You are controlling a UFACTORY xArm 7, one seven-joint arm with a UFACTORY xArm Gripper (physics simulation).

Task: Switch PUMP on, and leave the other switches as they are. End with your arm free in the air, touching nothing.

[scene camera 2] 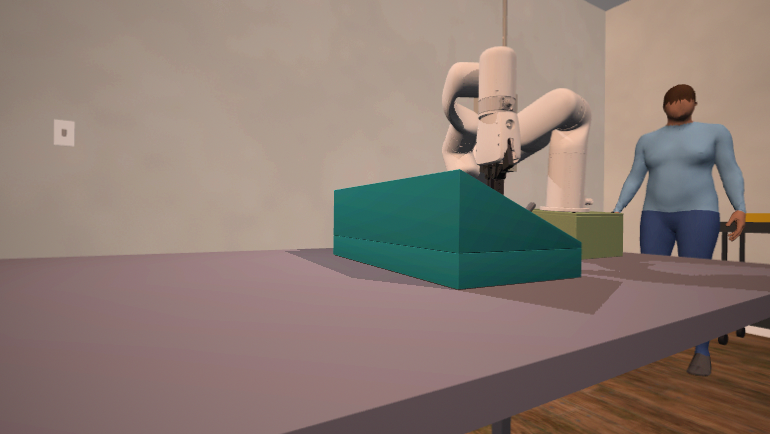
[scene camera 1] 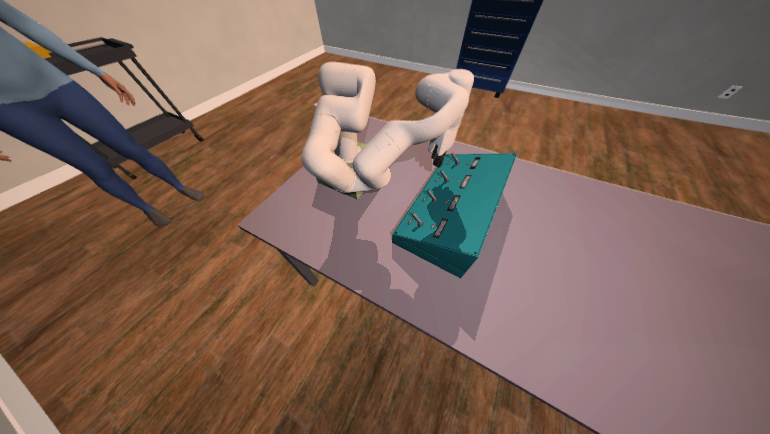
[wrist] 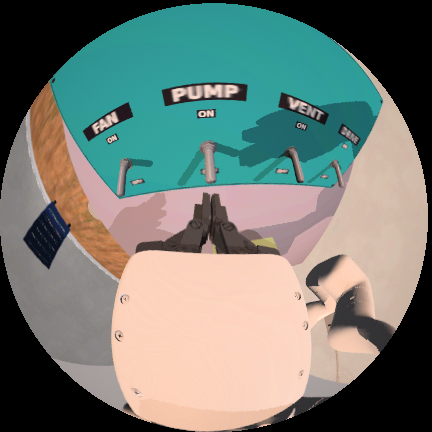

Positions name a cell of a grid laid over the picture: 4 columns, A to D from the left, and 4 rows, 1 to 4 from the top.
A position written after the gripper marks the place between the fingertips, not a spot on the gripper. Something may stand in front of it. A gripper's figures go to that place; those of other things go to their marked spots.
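The gripper (scene camera 2: C2) is 0.82 m from the lens, while a teal switch console (scene camera 2: C3) sits 0.53 m from the lens.
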